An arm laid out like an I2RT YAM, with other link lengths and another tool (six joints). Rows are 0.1 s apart.
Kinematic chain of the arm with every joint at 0, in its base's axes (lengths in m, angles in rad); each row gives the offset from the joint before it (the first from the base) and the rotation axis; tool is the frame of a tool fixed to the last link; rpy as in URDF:
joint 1: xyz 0 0 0.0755 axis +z
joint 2: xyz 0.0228 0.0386 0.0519 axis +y
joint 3: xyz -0.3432 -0.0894 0 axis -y
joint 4: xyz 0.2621 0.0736 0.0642 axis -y
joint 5: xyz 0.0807 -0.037 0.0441 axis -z
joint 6: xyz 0.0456 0 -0.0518 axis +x
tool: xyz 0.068 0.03 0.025 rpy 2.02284 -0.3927 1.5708
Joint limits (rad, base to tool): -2.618..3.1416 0..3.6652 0..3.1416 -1.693..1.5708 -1.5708..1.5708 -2.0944..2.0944
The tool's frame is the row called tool.
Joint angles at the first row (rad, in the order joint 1, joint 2, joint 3, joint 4, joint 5, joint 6):
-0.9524 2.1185 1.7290 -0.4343 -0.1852 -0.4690
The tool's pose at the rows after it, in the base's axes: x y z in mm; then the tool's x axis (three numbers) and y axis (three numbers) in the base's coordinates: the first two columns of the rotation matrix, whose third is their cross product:
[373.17, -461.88, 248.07, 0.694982, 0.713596, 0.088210, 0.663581, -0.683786, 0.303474]
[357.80, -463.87, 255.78, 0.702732, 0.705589, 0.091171, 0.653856, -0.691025, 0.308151]
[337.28, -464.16, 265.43, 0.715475, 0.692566, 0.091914, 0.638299, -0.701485, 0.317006]
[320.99, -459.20, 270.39, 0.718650, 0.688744, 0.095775, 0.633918, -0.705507, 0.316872]
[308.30, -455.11, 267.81, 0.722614, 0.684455, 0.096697, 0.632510, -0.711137, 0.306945]
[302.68, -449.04, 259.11, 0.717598, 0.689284, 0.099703, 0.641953, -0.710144, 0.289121]
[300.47, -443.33, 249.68, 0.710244, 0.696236, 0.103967, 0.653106, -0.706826, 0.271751]
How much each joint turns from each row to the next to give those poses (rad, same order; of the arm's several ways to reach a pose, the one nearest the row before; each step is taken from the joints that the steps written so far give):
-0.0156 -0.0076 -0.0015 -0.0084 -0.0130 -0.0065
-0.0259 -0.0271 -0.0183 -0.0061 -0.0126 -0.0080
-0.0324 -0.0420 -0.0359 0.0011 -0.0110 -0.0080
-0.0233 -0.0392 -0.0427 0.0000 -0.0153 -0.0111
-0.0180 -0.0245 -0.0412 0.0039 -0.0076 -0.0110
-0.0053 -0.0106 -0.0393 0.0068 -0.0080 -0.0123
0.0000 -0.0035 -0.0320 0.0076 -0.0073 -0.0099

